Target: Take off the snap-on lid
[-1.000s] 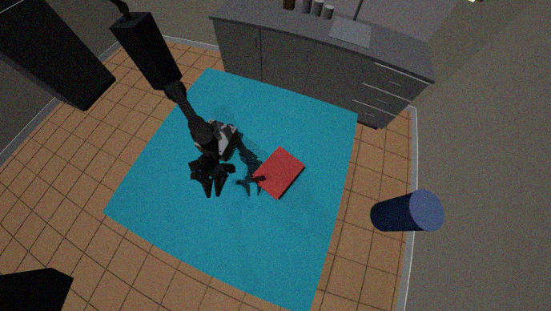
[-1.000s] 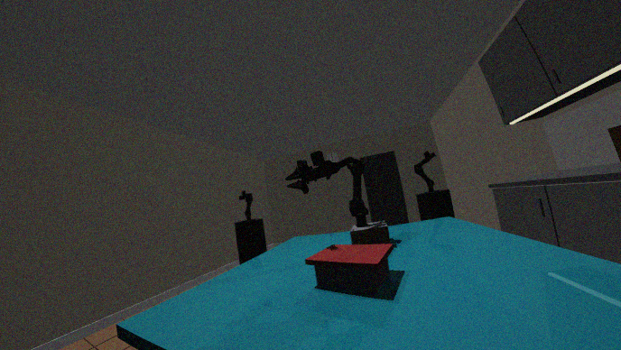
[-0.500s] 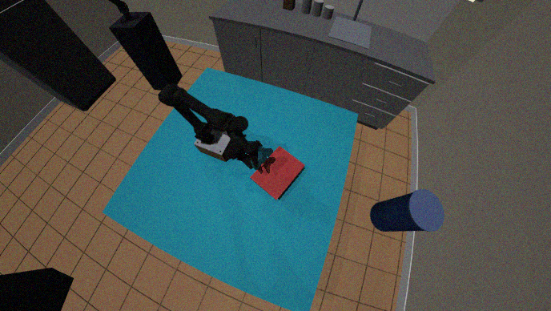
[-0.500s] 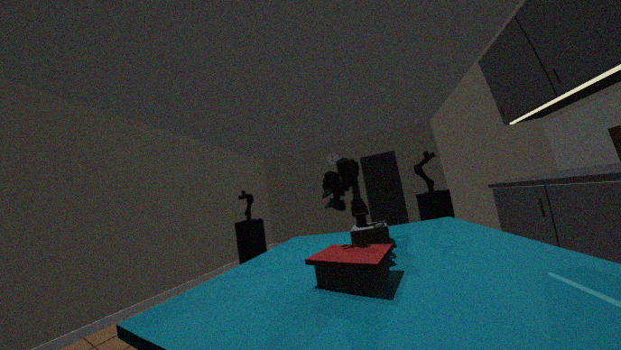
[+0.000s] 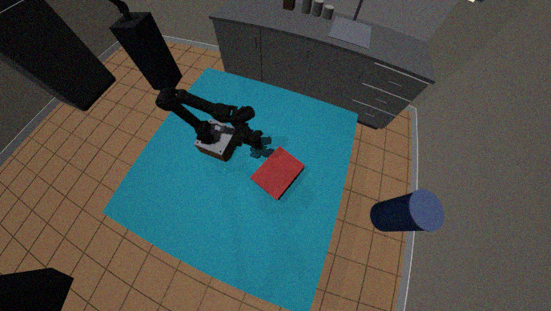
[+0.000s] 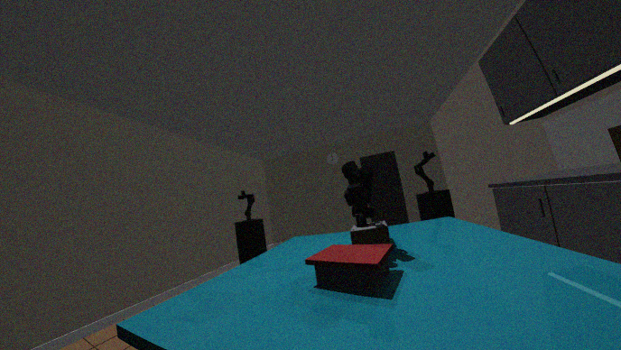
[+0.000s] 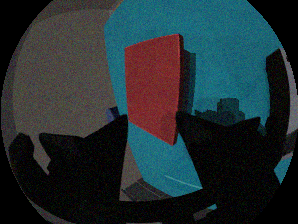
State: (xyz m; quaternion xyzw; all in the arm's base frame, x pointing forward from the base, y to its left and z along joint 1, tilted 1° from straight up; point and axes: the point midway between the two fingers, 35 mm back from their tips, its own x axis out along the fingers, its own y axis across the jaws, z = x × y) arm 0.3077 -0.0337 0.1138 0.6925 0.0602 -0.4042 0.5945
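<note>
My gripper tip is now 11 cm short of the red lid, 11 cm above it and 6 cm to the left of it. Also, from my gripper tip: dark storage box 15 cm below, 11 cm ahead, 6 cm to the right.
</note>
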